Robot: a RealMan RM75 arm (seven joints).
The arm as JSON. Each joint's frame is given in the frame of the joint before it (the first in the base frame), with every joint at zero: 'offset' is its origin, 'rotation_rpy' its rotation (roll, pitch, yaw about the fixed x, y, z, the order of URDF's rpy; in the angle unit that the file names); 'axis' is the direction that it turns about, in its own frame. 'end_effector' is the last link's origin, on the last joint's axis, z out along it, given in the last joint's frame.
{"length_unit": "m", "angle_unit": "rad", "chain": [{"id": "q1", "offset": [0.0, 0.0, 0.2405], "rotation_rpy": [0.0, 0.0, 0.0], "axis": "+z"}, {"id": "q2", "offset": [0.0, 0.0, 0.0], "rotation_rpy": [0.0, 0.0, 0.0], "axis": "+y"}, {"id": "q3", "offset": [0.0, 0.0, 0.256], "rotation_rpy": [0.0, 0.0, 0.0], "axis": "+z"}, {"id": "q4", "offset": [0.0, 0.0, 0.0], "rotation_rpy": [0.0, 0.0, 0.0], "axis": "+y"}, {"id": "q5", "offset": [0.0, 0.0, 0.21], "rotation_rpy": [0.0, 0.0, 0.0], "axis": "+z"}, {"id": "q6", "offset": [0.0, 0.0, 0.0], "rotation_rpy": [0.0, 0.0, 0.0], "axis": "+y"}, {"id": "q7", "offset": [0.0, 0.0, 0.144], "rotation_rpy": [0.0, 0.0, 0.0], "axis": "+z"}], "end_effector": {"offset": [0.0, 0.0, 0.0], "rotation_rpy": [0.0, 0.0, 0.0]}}
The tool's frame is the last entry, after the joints.
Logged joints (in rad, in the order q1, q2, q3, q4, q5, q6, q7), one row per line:
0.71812, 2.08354, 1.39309, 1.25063, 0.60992, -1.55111, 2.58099
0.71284, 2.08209, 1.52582, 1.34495, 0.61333, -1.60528, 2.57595
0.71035, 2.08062, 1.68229, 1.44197, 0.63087, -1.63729, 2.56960
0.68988, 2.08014, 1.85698, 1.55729, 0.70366, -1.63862, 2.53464
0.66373, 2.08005, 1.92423, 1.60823, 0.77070, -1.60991, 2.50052
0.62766, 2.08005, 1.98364, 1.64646, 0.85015, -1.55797, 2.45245
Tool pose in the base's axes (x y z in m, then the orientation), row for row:
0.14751, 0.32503, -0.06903, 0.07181, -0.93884, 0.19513, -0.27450
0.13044, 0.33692, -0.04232, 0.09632, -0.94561, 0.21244, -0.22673
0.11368, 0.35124, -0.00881, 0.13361, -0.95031, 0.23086, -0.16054
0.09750, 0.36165, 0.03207, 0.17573, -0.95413, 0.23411, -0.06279
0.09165, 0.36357, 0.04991, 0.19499, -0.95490, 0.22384, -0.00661
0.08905, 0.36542, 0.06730, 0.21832, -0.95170, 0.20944, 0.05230
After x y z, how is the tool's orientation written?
As a quaternion, w x y z.
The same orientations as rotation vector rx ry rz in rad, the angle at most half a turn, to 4 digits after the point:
-2.8218, 0.5865, -0.8250
-2.8013, 0.6293, -0.6717
-2.7555, 0.6694, -0.4655
-2.7025, 0.6631, -0.1778
-2.6765, 0.6274, -0.0185
-2.6345, 0.5798, 0.1448

